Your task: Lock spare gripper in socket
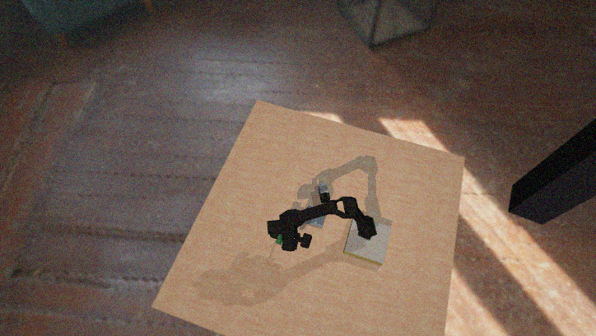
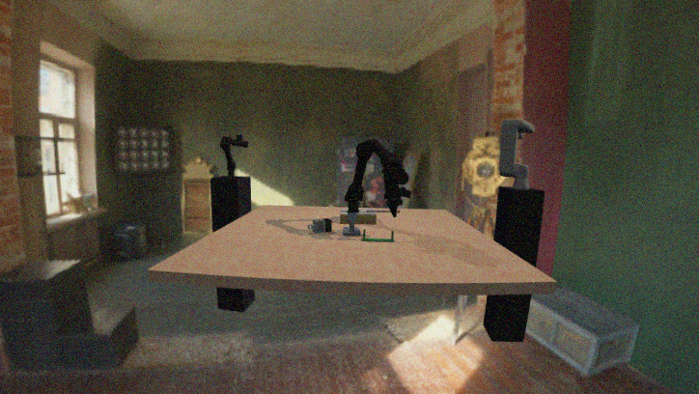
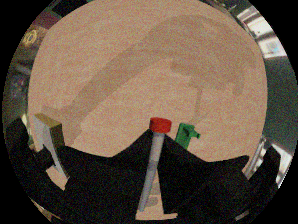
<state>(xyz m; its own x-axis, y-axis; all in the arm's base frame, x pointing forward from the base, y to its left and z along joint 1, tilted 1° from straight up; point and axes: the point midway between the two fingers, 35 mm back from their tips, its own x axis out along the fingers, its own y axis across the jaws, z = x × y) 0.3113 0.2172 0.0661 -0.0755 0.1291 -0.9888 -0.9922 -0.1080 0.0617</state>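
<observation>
Right now my gripper tip is 7 cm to the left of the green pin cradle, 7 cm short of it and 7 cm above it. The rest, counted from my gripper tip: spare gripper 35 cm to the right, 6 cm below, 3 cm behind; then grey mount socket 20 cm to the right, 4 cm below, 3 cm behind.
</observation>
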